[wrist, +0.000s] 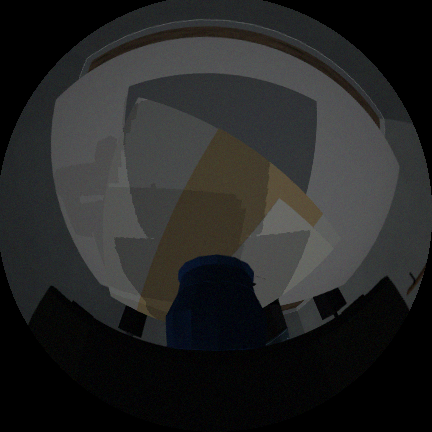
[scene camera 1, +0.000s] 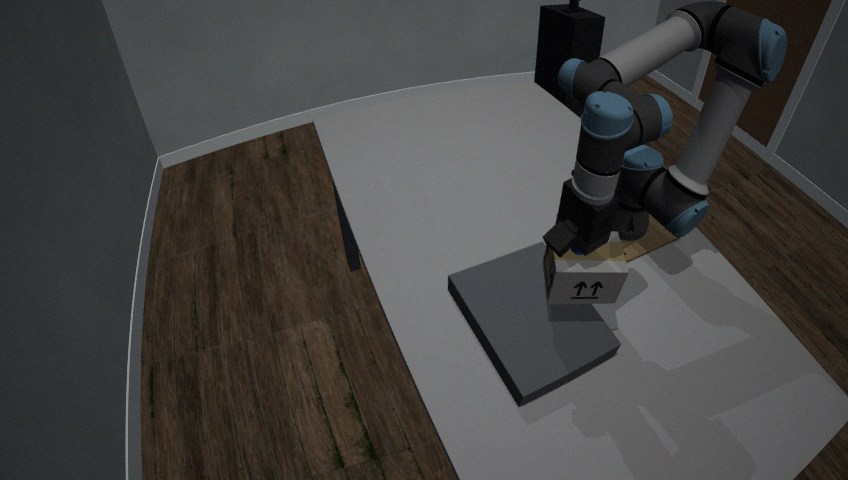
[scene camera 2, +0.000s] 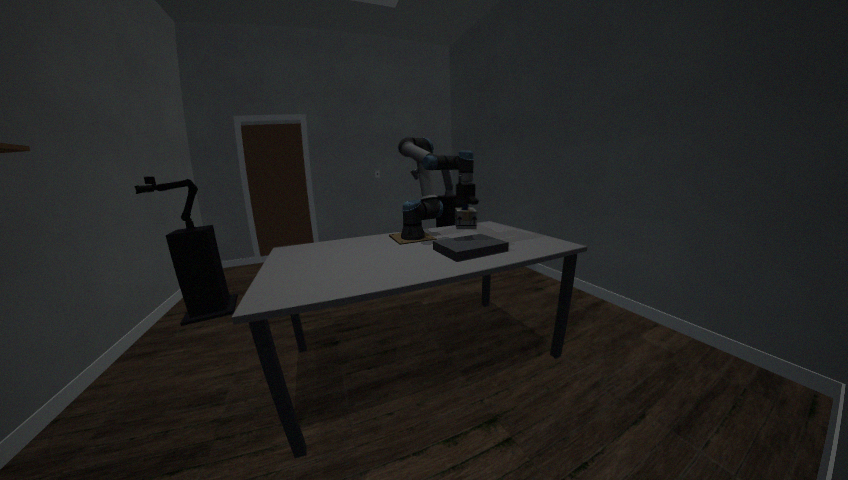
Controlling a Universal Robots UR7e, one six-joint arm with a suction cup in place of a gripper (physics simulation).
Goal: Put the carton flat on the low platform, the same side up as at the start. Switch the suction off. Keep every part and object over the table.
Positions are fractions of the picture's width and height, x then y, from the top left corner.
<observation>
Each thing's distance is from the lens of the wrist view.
my suction cup (wrist: 0.51, 0.73): 4 cm
carton (wrist: 0.41, 0.43): 4 cm
low platform (wrist: 0.65, 0.29): 22 cm
The marked spots on the carton and the low platform are 20 cm apart.
</observation>
